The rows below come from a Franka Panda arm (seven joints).
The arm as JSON. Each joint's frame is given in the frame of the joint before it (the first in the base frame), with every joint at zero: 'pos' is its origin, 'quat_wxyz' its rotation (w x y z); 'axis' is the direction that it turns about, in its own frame. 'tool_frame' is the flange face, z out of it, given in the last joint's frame.
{
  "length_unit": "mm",
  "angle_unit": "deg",
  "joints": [
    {
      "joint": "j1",
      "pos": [
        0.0,
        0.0,
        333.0
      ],
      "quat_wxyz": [
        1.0,
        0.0,
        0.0,
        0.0
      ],
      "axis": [
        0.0,
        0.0,
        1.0
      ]
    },
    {
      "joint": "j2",
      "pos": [
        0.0,
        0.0,
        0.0
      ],
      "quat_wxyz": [
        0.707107,
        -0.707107,
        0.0,
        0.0
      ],
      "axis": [
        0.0,
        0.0,
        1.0
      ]
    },
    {
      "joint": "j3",
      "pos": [
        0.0,
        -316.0,
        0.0
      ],
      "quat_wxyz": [
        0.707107,
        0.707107,
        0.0,
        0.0
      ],
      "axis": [
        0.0,
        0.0,
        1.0
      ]
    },
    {
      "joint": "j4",
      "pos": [
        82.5,
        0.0,
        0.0
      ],
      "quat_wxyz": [
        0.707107,
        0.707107,
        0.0,
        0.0
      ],
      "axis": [
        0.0,
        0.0,
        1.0
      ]
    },
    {
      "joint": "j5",
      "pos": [
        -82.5,
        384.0,
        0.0
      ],
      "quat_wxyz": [
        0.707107,
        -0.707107,
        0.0,
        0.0
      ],
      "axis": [
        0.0,
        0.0,
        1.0
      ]
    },
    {
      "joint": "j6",
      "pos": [
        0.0,
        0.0,
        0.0
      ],
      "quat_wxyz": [
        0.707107,
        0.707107,
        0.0,
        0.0
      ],
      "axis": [
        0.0,
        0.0,
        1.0
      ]
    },
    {
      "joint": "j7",
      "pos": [
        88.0,
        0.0,
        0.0
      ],
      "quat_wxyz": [
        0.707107,
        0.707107,
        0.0,
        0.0
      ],
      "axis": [
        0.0,
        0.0,
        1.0
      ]
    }
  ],
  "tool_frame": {
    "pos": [
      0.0,
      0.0,
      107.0
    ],
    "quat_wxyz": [
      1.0,
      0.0,
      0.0,
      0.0
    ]
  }
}
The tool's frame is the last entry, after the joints.
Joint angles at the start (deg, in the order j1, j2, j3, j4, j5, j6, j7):
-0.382, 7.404, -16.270, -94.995, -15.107, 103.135, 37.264
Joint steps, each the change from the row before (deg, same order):
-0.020, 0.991, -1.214, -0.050, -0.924, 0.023, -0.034
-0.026, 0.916, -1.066, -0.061, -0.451, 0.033, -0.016
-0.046, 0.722, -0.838, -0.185, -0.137, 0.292, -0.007
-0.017, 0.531, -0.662, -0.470, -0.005, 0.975, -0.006
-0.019, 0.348, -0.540, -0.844, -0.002, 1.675, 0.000
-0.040, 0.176, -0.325, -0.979, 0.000, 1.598, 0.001
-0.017, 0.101, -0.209, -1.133, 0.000, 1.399, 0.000
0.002, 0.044, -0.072, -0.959, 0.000, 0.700, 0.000
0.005, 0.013, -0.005, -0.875, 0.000, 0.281, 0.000
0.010, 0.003, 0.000, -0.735, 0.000, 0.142, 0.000
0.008, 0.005, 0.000, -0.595, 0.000, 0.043, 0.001
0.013, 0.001, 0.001, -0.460, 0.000, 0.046, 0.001
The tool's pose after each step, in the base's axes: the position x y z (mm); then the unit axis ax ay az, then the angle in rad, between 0 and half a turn. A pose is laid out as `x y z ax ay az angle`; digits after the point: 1 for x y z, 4 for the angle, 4 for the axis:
574.1 -198.9 525.2 0.9012 -0.4325 0.0272 2.8300
573.0 -209.8 516.3 0.8983 -0.4389 0.0195 2.8125
572.2 -218.2 508.5 0.8959 -0.4441 0.0141 2.8028
572.1 -224.4 501.1 0.8945 -0.4469 0.0136 2.7989
572.2 -229.5 493.3 0.8940 -0.4478 0.0174 2.7983
571.9 -232.6 485.8 0.8941 -0.4474 0.0209 2.7993
571.1 -234.3 477.5 0.8947 -0.4462 0.0220 2.8004
569.6 -234.5 470.1 0.8953 -0.4450 0.0191 2.8006
567.7 -234.1 463.1 0.8960 -0.4439 0.0138 2.8001
565.9 -233.6 457.2 0.8964 -0.4431 0.0085 2.7994
564.2 -233.2 452.3 0.8968 -0.4425 0.0037 2.7986
562.9 -232.8 448.6 0.8970 -0.4420 0.0000 2.7981

